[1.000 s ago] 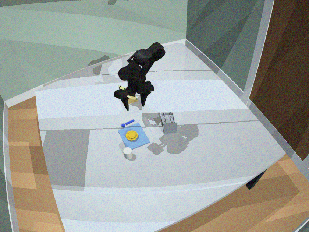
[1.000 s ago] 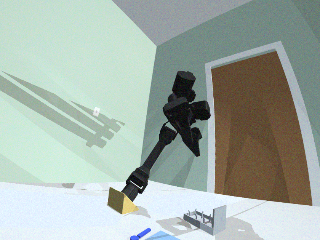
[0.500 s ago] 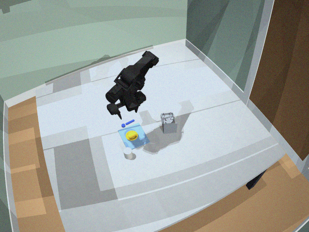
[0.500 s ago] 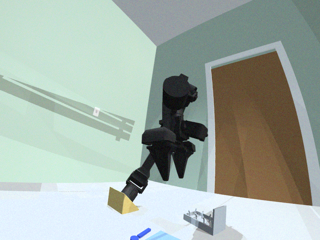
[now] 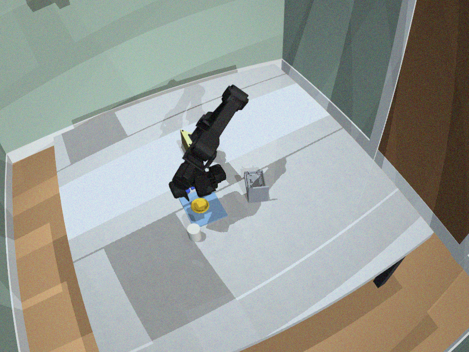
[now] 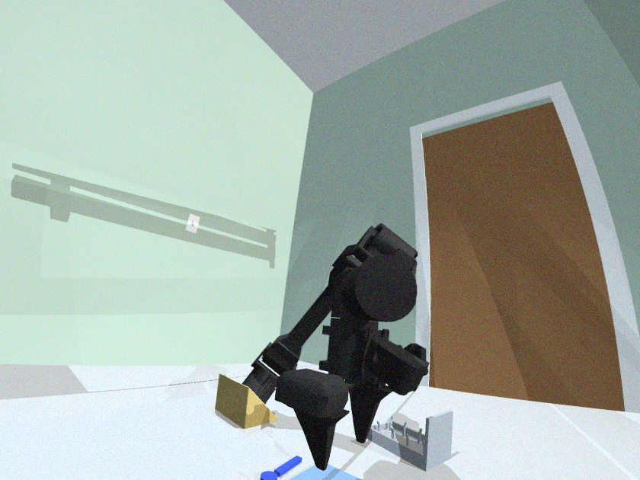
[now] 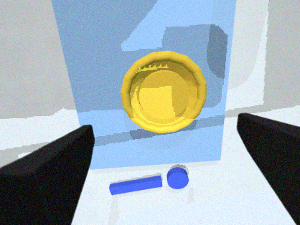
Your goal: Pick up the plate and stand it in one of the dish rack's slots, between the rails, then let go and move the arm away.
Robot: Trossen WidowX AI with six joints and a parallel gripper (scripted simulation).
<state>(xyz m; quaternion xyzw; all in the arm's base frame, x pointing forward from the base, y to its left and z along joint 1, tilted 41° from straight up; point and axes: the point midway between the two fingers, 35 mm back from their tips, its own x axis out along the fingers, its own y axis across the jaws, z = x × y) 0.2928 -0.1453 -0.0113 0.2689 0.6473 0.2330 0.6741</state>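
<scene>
My gripper tip is 50 mm above the yellow plate. The rest, counted from my gripper tip: blue spoon (100 mm behind, 70 mm below, 10 mm to the left); white cup (100 mm ahead, 70 mm to the right, 40 mm below); light blue mat (70 mm below, 10 mm to the left).
</scene>
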